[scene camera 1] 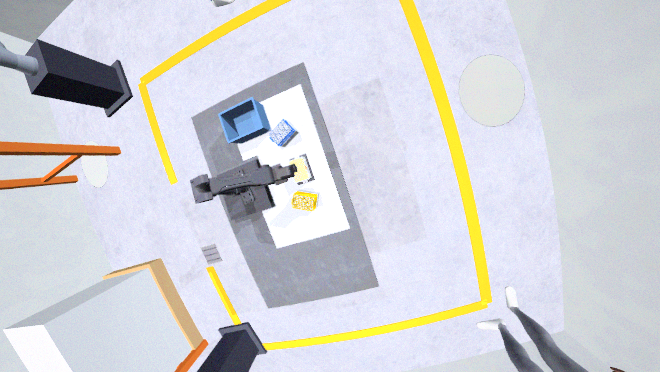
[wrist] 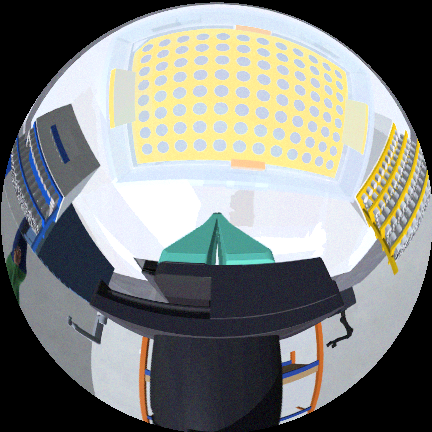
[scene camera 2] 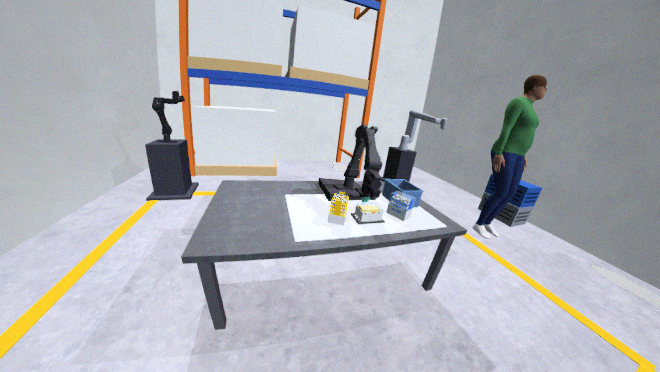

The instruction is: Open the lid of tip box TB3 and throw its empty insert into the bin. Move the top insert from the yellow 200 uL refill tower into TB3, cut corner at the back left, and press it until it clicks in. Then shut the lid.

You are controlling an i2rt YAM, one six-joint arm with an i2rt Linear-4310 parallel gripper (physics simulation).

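Tip box TB3 [scene camera 1: 302,169] [scene camera 2: 369,215] [wrist: 240,102] stands between the two towers. Its clear lid looks shut, with the perforated yellow insert under it and orange tabs at its edges. My gripper [scene camera 2: 365,199] [wrist: 216,218] is shut and empty, its teal fingertips together close to the box's robot-side edge; contact cannot be told. In scene camera 1 the arm hides the fingers. The yellow refill tower [scene camera 1: 304,201] [scene camera 2: 338,206] [wrist: 392,200] holds stacked yellow inserts with tips. The blue bin [scene camera 1: 251,135] [scene camera 2: 415,198] [wrist: 75,252] is open at the top.
A blue refill tower [scene camera 1: 283,133] [scene camera 2: 400,205] [wrist: 37,175] stands between the box and the bin. A white mat [scene camera 1: 332,217] lies under these towers on the grey table [scene camera 1: 320,275] [scene camera 2: 240,220]. A person [scene camera 2: 515,130] stands on the floor away from the table.
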